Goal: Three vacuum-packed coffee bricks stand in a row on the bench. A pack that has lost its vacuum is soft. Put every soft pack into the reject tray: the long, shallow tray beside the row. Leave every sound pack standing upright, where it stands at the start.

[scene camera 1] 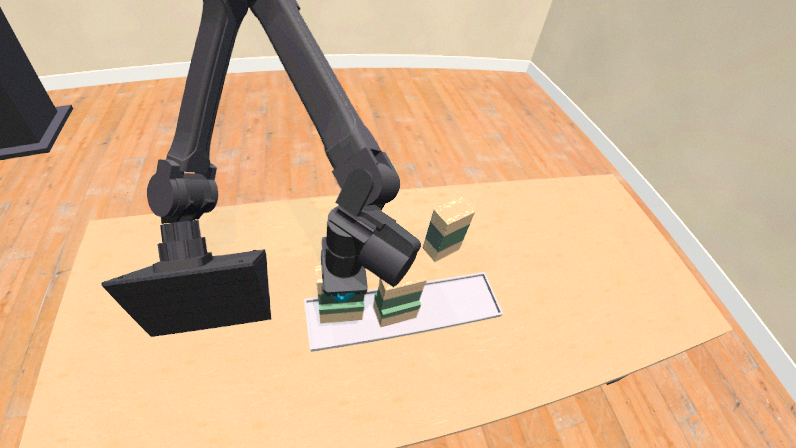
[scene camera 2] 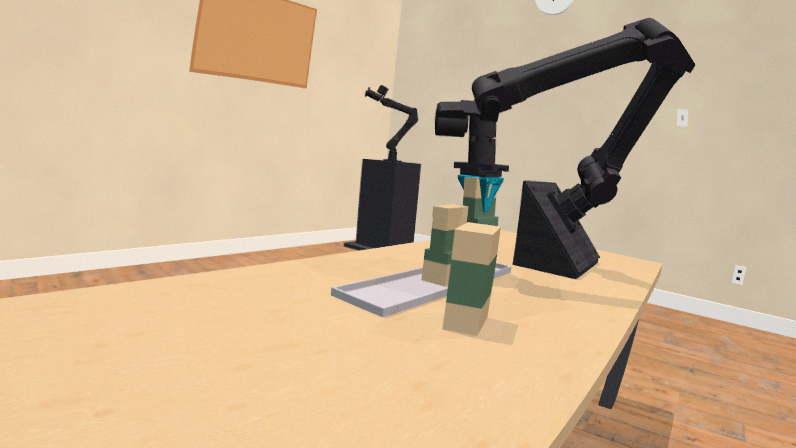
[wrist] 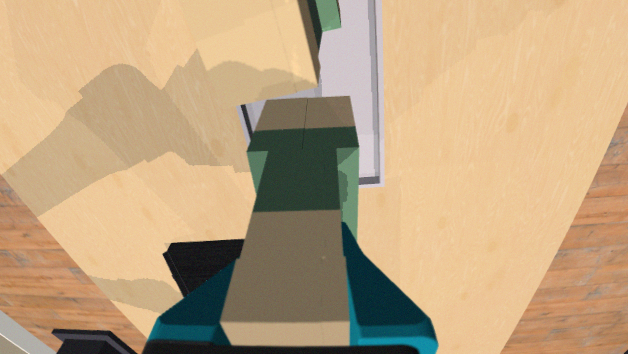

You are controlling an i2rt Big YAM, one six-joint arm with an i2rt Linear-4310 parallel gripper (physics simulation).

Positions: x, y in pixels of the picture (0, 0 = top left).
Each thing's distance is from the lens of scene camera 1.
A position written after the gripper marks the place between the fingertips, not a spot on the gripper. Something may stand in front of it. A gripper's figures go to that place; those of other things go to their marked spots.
gripper [scene camera 1: 340, 292]: 0.66 m
reject tray [scene camera 1: 443, 303]: 0.82 m
